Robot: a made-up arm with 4 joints. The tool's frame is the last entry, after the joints. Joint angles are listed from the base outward. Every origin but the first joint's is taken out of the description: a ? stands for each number. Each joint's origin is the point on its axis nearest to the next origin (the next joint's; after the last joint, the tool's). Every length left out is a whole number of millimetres.
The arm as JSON. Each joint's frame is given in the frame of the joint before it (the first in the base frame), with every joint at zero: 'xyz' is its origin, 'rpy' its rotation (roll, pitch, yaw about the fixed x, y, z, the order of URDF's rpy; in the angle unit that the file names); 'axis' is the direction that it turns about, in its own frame. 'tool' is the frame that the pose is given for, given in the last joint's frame.
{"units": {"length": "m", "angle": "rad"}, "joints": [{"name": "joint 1", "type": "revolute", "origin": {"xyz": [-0.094, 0.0, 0.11], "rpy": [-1.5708, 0.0, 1.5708]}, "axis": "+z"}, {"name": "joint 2", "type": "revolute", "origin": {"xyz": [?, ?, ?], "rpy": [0.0, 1.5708, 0.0]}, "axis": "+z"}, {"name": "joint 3", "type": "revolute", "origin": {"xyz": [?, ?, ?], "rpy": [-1.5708, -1.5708, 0.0]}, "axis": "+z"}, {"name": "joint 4", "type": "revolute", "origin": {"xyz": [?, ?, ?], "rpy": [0.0, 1.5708, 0.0]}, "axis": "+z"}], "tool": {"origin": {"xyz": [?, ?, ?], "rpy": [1.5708, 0.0, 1.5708]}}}
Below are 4 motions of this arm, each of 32 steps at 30 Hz.
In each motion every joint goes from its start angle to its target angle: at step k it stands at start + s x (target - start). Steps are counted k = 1, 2, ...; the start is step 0. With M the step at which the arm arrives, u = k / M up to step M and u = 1 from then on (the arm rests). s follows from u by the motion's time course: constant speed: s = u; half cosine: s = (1 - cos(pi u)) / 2; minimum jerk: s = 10 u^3 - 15 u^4 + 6 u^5.
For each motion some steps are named. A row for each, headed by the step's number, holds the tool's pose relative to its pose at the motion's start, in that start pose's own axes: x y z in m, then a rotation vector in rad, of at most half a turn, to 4 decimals.
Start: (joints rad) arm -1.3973 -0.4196 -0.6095 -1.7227
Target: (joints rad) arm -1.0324 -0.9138 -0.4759 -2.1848
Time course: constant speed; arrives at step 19
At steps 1, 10, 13, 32:
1: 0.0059 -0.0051 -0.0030 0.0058 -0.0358 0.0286
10: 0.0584 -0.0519 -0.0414 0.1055 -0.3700 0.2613
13: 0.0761 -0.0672 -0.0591 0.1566 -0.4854 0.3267
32: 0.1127 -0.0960 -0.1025 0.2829 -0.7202 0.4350

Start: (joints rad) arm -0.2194 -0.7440 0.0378 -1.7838
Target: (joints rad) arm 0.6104 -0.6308 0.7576 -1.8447
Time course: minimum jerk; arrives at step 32
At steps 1, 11, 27, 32:
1: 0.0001 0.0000 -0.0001 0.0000 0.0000 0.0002
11: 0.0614 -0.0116 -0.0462 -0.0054 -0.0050 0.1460
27: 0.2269 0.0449 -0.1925 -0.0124 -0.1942 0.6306
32: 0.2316 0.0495 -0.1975 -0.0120 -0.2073 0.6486

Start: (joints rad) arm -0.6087 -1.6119 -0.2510 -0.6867
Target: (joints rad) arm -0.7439 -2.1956 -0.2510 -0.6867
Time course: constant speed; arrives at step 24
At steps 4, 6, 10, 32:
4: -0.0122 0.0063 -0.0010 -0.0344 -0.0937 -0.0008
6: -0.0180 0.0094 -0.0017 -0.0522 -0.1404 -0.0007
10: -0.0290 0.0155 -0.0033 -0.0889 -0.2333 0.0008
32: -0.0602 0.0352 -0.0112 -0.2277 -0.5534 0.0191

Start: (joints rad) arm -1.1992 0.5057 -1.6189 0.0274
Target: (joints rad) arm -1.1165 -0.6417 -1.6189 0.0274
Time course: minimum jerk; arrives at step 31
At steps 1, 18, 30, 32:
1: 0.0000 0.0000 0.0001 -0.0004 0.0000 0.0000
18: -0.0029 0.0525 0.1406 -0.7401 0.0901 -0.0276
30: 0.0036 0.1140 0.1942 -1.1406 0.1422 -0.0253
32: 0.0036 0.1140 0.1942 -1.1409 0.1423 -0.0253

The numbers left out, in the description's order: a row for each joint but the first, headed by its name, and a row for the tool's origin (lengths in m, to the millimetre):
joint 2: -0.305 0.076 0.0
joint 3: -0.008 0.091 0.0
joint 4: -0.184 -0.099 0.0
tool: 0.085 0.023 0.0

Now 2 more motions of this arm.
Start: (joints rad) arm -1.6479 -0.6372 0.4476 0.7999
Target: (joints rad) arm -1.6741 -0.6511 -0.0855 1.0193
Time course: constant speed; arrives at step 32
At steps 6, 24, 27, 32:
6: 0.0168 -0.0009 0.0097 -0.0678 0.0402 0.0696
24: 0.0661 0.0087 0.0376 -0.2885 0.1562 0.2607
27: 0.0739 0.0120 0.0419 -0.3278 0.1746 0.2899
32: 0.0866 0.0185 0.0488 -0.3947 0.2045 0.3367

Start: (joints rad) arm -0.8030 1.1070 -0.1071 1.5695
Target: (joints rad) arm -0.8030 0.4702 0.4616 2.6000
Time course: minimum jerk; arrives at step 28
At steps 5, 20, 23, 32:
5: 0.0039 0.0001 -0.0024 0.0244 0.0170 -0.0021
20: 0.1021 0.0390 -0.0200 0.3941 0.3198 0.2670
23: 0.1153 0.0499 -0.0161 0.4125 0.3546 0.3348
32: 0.1207 0.0548 -0.0139 0.4174 0.3689 0.3648

